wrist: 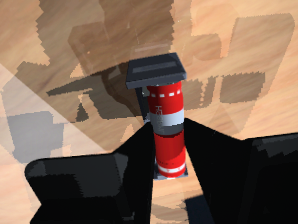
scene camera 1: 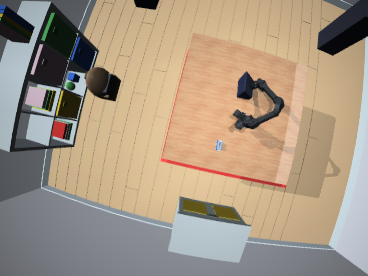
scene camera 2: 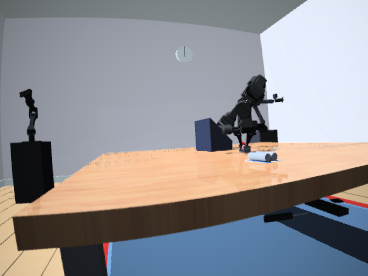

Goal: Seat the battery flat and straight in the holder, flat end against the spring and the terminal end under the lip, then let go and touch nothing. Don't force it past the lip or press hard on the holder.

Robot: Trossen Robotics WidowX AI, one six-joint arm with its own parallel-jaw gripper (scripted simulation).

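Visible here: the gripper and a battery.
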